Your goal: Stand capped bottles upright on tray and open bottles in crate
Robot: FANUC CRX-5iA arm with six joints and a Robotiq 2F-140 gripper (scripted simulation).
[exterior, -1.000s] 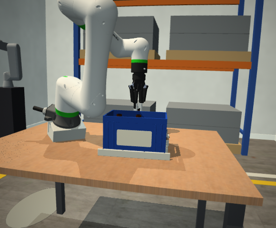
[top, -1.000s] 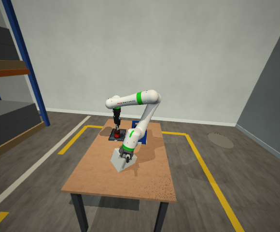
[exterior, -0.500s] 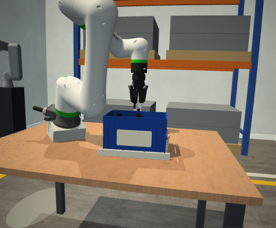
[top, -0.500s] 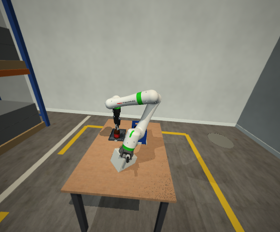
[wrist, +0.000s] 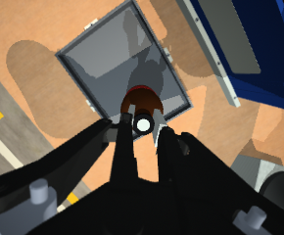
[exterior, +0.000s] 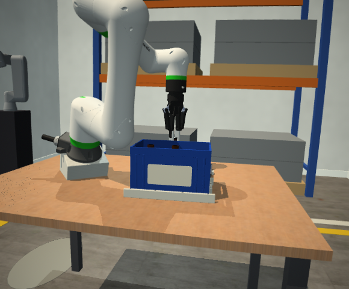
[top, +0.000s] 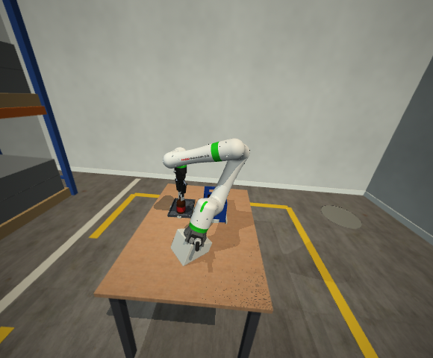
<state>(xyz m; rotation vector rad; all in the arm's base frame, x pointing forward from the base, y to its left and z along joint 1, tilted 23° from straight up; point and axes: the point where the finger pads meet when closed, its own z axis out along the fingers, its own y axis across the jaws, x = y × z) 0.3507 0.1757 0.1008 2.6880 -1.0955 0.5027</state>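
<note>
My hand is 70 mm above the brown capped bottle. Also, from my hand: blue crate (270 mm to the right, 80 mm below, 20 mm ahead); then dark tray (150 mm below, 50 mm ahead); then open bottle (230 mm to the right, 70 mm below, 20 mm ahead).
</note>
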